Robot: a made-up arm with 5 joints.
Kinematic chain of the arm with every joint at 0, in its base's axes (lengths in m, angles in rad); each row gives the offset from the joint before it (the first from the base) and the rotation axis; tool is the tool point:
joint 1: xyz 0 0 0.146 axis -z
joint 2: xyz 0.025 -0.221 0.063 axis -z
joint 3: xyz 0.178 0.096 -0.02 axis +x
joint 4: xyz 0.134 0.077 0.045 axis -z
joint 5: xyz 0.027 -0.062 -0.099 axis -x
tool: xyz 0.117 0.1 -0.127
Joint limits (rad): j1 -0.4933..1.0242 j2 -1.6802..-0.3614 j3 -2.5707..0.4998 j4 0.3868..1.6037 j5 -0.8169..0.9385
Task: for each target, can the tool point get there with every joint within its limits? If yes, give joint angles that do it. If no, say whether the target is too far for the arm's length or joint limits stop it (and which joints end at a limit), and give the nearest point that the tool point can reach.
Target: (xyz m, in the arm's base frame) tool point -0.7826 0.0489 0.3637
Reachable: no: joint limits stop it (at a limit: joint 1, joint 2, joint 3, joint 4, joint 5) | nearest point -0.3356 0.0850 0.1841 | short by 0.483 m
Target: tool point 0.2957 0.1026 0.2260
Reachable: yes | joints 0.1668 -0.9658 -1.6485 1.2515 -0.6619
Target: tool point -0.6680 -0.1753 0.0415
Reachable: no: joint limits stop it (at a limit: joint 1, joint 2, joint 3, joint 4) | nearest point -0.3394 0.0667 0.0931 | short by 0.411 m
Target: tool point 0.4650 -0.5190 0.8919
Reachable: no: too far | nearest point 0.2738 -0.3056 0.3963 | short by 0.572 m
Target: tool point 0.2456 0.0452 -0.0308
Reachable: yes | joints 0.1606 -0.8661 0.0660 0.7561 0.7187
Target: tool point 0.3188 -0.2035 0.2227
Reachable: yes | joints 0.8157 -0.8122 -1.9110 0.9172 -0.3996
